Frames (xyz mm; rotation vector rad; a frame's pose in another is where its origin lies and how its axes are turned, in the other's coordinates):
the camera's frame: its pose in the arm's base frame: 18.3 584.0 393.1 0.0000 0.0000 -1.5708
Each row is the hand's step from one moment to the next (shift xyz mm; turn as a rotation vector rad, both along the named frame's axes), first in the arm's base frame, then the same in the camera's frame.
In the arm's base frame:
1: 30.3 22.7 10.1 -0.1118 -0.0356 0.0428
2: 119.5 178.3 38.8 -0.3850 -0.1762 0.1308
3: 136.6 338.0 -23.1 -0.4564 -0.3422 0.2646
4: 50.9 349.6 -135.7 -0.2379 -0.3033 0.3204
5: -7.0 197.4 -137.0 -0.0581 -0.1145 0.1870
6: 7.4 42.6 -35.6 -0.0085 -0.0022 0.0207
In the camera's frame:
1: -22.7 30.3 10.1 0.0356 -0.1118 0.0428
2: -178.3 119.5 38.8 0.1762 -0.3850 0.1308
3: -338.0 136.6 -23.1 0.3422 -0.4564 0.2646
4: -349.6 50.9 -135.7 0.3033 -0.2379 0.3204
5: -197.4 -7.0 -137.0 0.1145 -0.0581 0.1870
6: -42.6 7.4 -35.6 0.0022 -0.0085 0.0207

